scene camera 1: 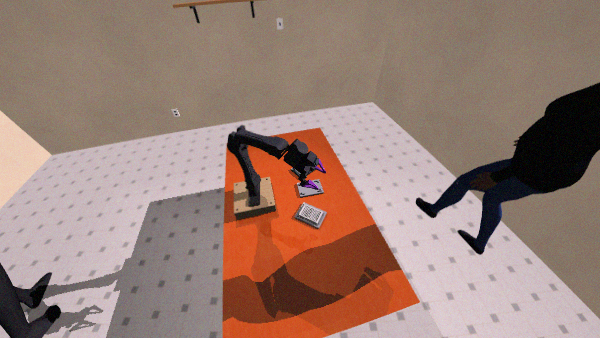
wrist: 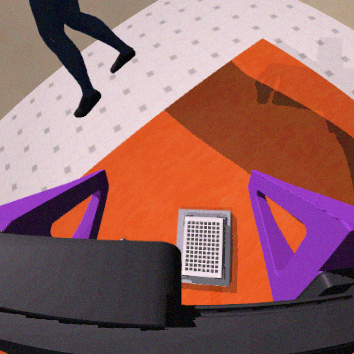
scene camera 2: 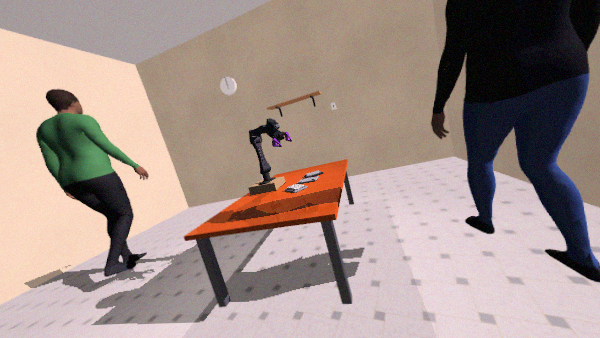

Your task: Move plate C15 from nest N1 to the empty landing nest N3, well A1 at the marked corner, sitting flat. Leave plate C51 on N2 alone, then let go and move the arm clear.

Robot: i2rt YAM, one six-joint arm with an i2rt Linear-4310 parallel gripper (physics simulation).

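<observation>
A white plate with a grid of wells sits in a grey nest at the near end of the row. The middle nest is light grey and bears no plate. The far nest is mostly hidden behind the gripper in scene camera 1; a plate there cannot be made out clearly. Plate and nest labels and the marked corner cannot be read. My gripper is open, with its purple fingers wide apart and empty, high above the table.
The arm stands on a wooden base beside the nests on the orange table. A person in black and blue stands beyond the table's side; another in green stands at the left. Shadows cross the table.
</observation>
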